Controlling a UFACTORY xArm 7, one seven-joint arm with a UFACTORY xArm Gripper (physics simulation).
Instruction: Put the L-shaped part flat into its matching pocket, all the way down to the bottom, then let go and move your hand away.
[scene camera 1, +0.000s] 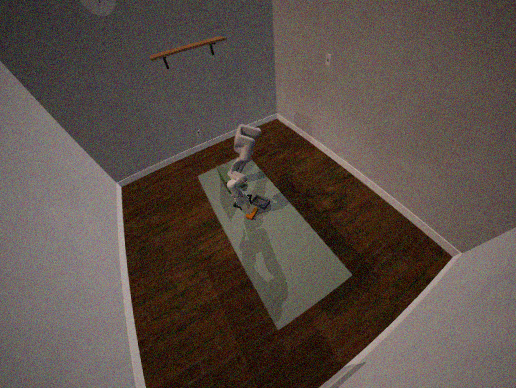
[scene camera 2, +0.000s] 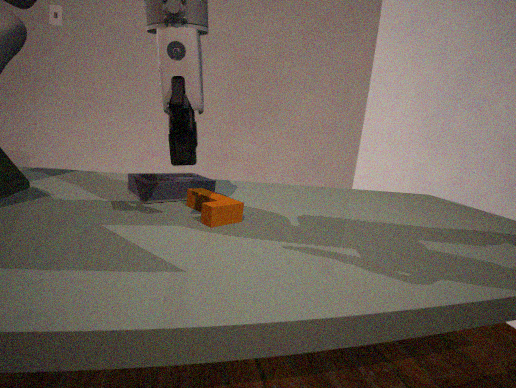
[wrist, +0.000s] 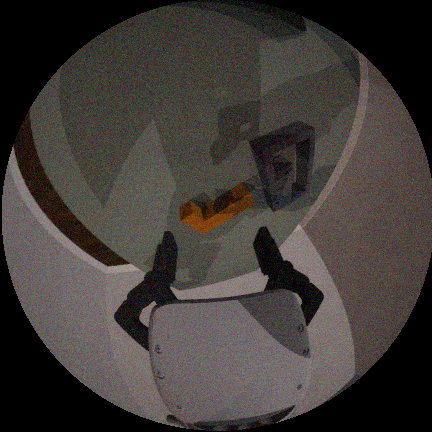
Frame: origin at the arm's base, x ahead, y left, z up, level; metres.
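Seen in the pictures: gripper, fingertip midpoint: (scene camera 1: 246, 206) (scene camera 2: 185, 155) (wrist: 216, 237).
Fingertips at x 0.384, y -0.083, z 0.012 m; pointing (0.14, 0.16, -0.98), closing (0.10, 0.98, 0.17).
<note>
A point is followed by its place in that frame.
The orange L-shaped part (scene camera 1: 251, 214) {x 0.440, y -0.076, z -0.051 m} (scene camera 2: 222, 214) {x 0.438, y -0.116, z -0.065 m} (wrist: 232, 212) {x 0.432, y -0.040, z -0.052 m} lies flat on the table, outside the pocket. The dark grey holder with the pocket (scene camera 1: 264, 206) {x 0.444, y 0.053, z -0.044 m} (scene camera 2: 172, 188) {x 0.370, y 0.008, z -0.057 m} (wrist: 269, 175) {x 0.363, y 0.009, z -0.046 m} stands close beside one end of the part, behind it in scene camera 2. The exact pocket outline is too dark to tell. My gripper (scene camera 1: 244, 203) {x 0.384, y -0.083, z 0.013 m} (scene camera 2: 183, 163) {x 0.384, y -0.083, z 0.013 m} (wrist: 216, 237) {x 0.384, y -0.083, z 0.013 m} is open and empty. Its fingers point down and hang above the table, clear of the part. In the wrist view, the part lies ahead of the fingertips and the holder is at the upper right.
The pale green table (scene camera 1: 310, 265) {x 1.030, y 0.039, z -0.082 m} (scene camera 2: 250, 300) {x 0.427, y -0.304, z -0.082 m} carries the part and the holder. A dark green object (scene camera 1: 223, 176) {x 0.024, y -0.097, z 0.080 m} (scene camera 2: 10, 177) {x 0.114, y 0.016, z -0.053 m} stands on it near the arm's base. Shadows of the arm cross the table. A wooden rail (scene camera 1: 187, 48) hangs high on the wall.
</note>
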